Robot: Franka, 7 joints.
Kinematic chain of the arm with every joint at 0, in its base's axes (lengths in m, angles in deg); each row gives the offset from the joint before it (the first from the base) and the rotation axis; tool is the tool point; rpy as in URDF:
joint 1: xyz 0 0 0.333 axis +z
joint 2: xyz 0 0 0 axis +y
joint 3: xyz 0 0 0.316 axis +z
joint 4: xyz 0.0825 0 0 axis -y
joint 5: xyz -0.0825 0 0.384 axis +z
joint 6: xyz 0 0 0 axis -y
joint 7: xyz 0.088 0 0 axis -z
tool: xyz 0 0 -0.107 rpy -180 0 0
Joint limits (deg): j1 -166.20..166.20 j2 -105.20..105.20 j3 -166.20..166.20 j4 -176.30..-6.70 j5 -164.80..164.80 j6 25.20..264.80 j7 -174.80..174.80
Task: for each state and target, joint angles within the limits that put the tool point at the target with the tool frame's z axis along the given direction. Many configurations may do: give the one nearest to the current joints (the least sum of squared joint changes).
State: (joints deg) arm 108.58 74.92 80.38 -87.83 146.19 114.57 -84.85
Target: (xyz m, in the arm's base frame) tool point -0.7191 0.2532 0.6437 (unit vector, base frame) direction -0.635 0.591 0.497
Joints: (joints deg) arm 123.72 73.88 105.44 -57.85 164.80 136.32 -84.85
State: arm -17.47 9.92 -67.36 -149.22 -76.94 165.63 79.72
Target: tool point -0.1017 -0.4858 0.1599 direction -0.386 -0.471 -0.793
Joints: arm -45.44 51.87 -63.72 -137.29 -45.85 207.12 79.72
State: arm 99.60 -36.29 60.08 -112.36 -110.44 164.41 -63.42
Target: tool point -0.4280 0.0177 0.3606 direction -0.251 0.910 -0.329
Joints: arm 117.92 -31.45 63.65 -148.47 -63.36 134.13 -63.42
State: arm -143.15 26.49 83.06 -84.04 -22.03 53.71 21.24
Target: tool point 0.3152 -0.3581 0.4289 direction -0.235 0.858 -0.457
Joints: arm -124.65 39.64 84.92 -106.66 5.69 62.81 21.24
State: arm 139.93 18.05 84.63 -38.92 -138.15 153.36 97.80
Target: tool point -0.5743 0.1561 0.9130 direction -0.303 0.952 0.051
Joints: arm 134.91 30.70 76.70 -43.40 -123.36 99.90 97.80
